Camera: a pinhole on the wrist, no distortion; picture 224 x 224 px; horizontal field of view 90.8 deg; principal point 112.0 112.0 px. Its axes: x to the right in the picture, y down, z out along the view. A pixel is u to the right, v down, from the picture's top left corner.
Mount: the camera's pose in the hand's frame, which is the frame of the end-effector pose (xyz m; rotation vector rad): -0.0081 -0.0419 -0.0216 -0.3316 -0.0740 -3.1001
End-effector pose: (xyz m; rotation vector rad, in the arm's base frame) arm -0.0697 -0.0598 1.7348 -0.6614 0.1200 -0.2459
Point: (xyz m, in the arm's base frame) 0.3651 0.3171 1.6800
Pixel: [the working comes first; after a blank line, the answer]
In the camera's frame: -0.2700 -0.4219 0.3684

outside the picture
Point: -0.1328 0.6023 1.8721
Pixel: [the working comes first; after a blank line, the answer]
In the camera's frame: 0.3263 -0.4321 0.4708

189 11
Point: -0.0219 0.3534 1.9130
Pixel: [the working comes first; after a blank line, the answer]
In the camera's frame: 0.1424 -0.2377 0.4050

151 47
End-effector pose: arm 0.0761 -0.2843 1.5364 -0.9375 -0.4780 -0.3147
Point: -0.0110 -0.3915 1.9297
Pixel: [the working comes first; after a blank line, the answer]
In the camera's frame: -0.1031 0.3403 0.1620

outside the picture
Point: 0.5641 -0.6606 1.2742
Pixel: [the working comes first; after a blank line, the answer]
In the camera's frame: -0.4199 -0.2521 -0.4557

behind the camera
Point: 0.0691 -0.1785 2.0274
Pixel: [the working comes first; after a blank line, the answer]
In the camera's frame: -0.1667 0.2647 0.3891

65 187
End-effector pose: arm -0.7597 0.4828 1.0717 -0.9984 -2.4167 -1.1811
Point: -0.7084 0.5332 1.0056
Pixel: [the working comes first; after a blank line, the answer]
In the camera's frame: 0.0596 -0.0563 0.0973

180 48
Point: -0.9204 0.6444 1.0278
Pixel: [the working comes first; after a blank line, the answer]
In the camera's frame: -0.1379 0.0370 0.1979

35 133
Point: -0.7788 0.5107 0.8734
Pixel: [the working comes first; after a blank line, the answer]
In the camera's frame: 0.1010 0.0812 0.1456

189 174
